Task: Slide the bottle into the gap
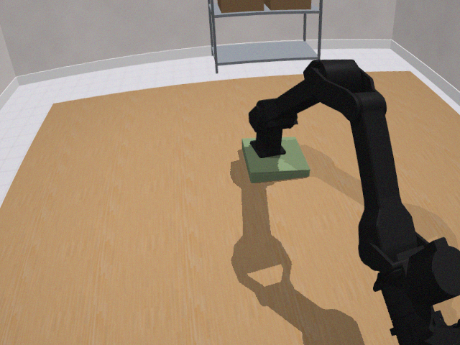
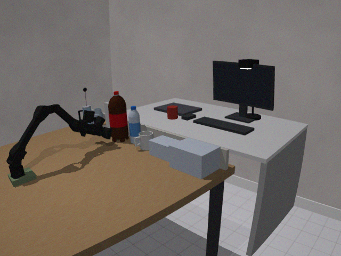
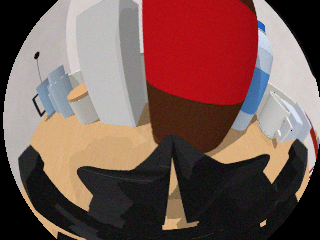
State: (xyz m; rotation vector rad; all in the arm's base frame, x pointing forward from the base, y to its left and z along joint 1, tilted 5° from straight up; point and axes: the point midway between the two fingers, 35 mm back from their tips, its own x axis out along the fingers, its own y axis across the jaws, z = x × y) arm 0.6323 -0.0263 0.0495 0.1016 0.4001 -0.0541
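The cola bottle is 80 mm ahead of my hand, 30 mm to the right of it and 90 mm above it. The rest, counted from my hand: water bottle 100 mm ahead, 150 mm to the right, 40 mm above; then jar 180 mm ahead, 270 mm to the left; then grey box 40 mm behind, 620 mm to the right, 10 mm below.
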